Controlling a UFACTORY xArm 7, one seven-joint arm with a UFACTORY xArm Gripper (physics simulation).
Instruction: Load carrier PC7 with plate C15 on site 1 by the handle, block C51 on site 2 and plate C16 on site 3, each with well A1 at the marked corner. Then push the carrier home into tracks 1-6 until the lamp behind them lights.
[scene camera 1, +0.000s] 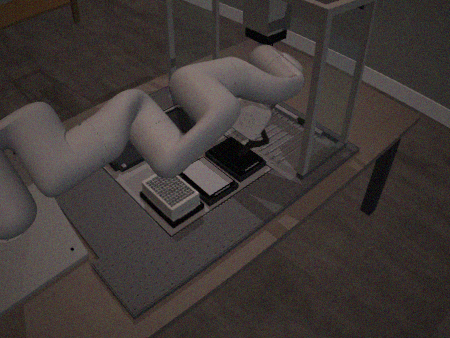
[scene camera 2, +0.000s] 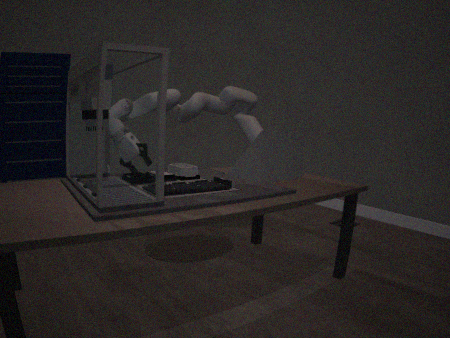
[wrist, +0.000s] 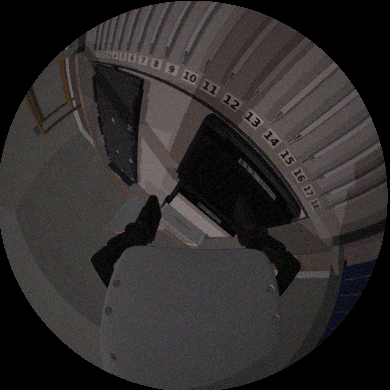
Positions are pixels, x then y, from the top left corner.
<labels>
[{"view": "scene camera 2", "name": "dark carrier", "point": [177, 188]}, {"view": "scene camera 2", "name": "metal post frame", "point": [165, 56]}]
</labels>
